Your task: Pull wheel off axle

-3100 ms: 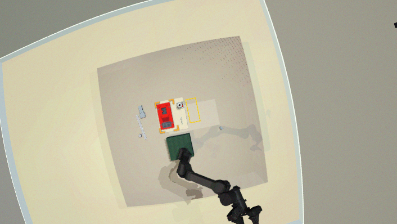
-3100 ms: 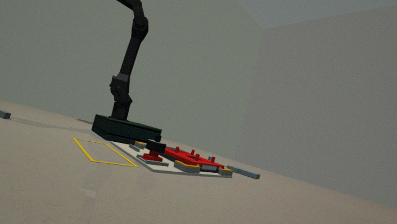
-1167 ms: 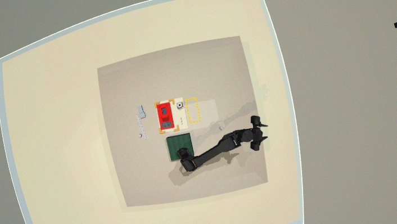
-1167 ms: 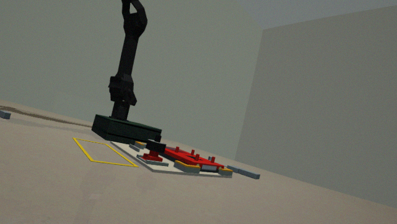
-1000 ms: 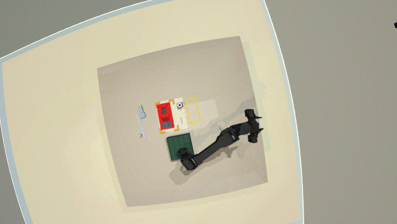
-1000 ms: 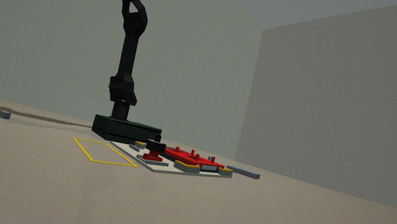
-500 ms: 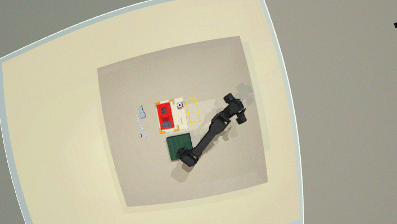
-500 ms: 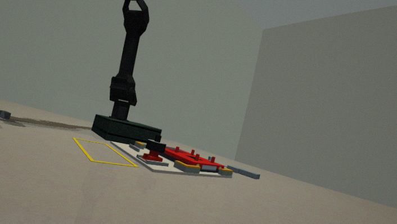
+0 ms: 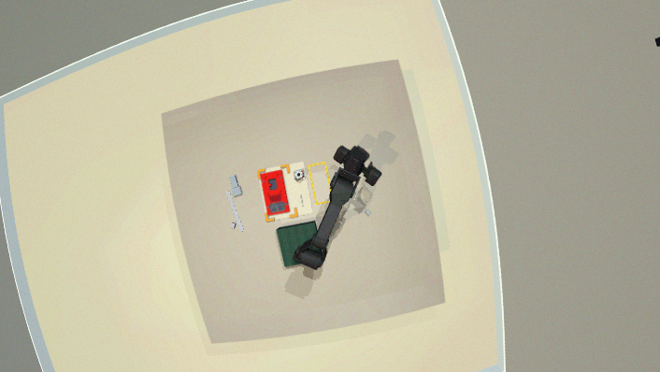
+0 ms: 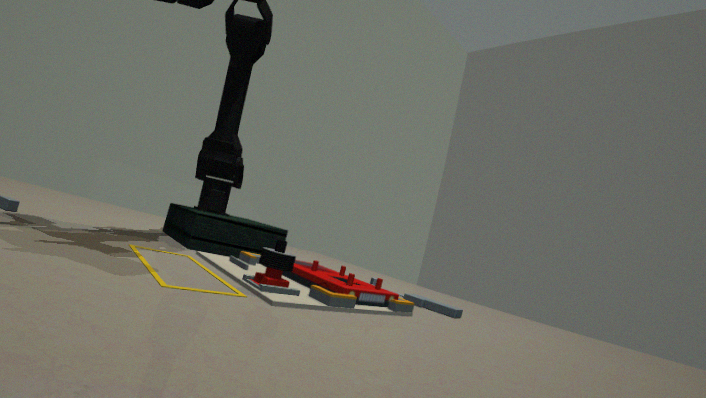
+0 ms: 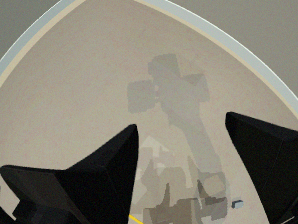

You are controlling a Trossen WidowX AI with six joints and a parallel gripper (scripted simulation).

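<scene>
My gripper tip is now 28 cm to the right of the dark ribbed disc, 18 cm above it and 6 cm past it.
</scene>
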